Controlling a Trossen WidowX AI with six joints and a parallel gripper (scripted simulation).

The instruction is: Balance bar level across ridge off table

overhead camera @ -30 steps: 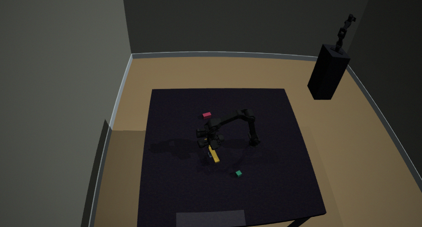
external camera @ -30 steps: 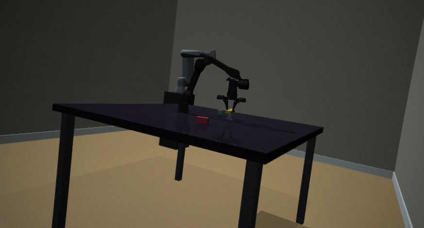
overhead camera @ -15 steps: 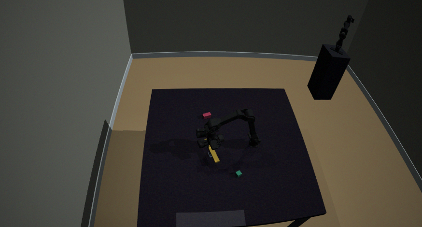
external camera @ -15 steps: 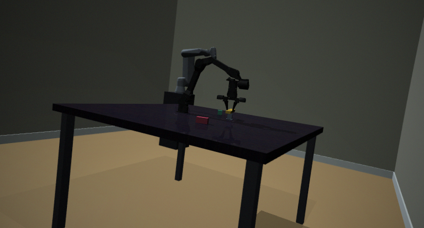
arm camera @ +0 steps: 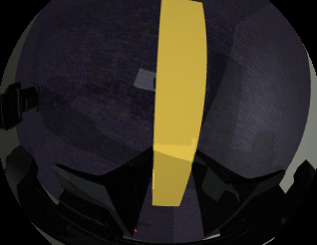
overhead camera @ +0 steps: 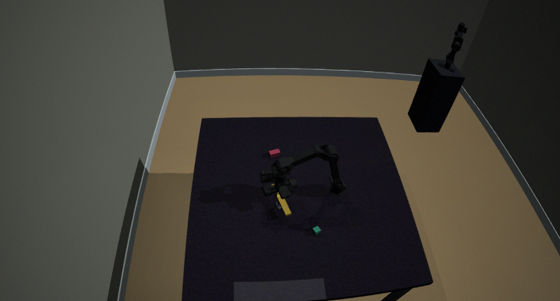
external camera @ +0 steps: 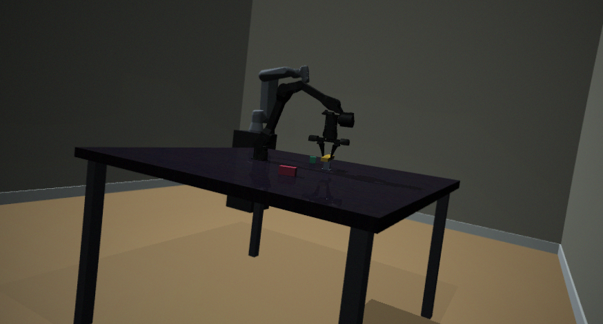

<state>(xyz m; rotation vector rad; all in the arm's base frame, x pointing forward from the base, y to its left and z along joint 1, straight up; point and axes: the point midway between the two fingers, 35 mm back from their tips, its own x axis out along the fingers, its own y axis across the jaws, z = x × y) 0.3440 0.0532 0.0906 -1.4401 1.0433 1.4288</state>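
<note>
Right now my gripper tip is 1 cm past the yellow bar and 3 cm to the right of it. Also, from my gripper tip: green cube 19 cm behind, 21 cm to the left, 4 cm below; red block 1 cm ahead, 34 cm to the right, 4 cm below.
</note>
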